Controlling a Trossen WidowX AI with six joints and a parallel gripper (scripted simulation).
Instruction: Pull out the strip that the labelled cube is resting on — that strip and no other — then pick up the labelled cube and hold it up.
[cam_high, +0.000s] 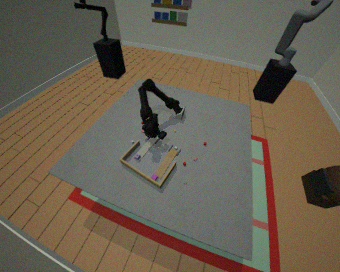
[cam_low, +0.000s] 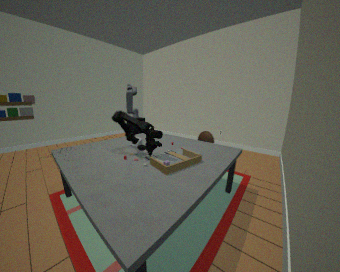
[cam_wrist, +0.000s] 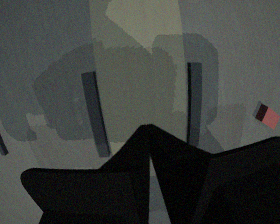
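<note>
The pale green-grey strip lies 90 mm ahead of my gripper tip and 30 mm to the right of it. Also, from my gripper tip: cube (200 mm ahead, 50 mm to the right, 20 mm above).
</note>
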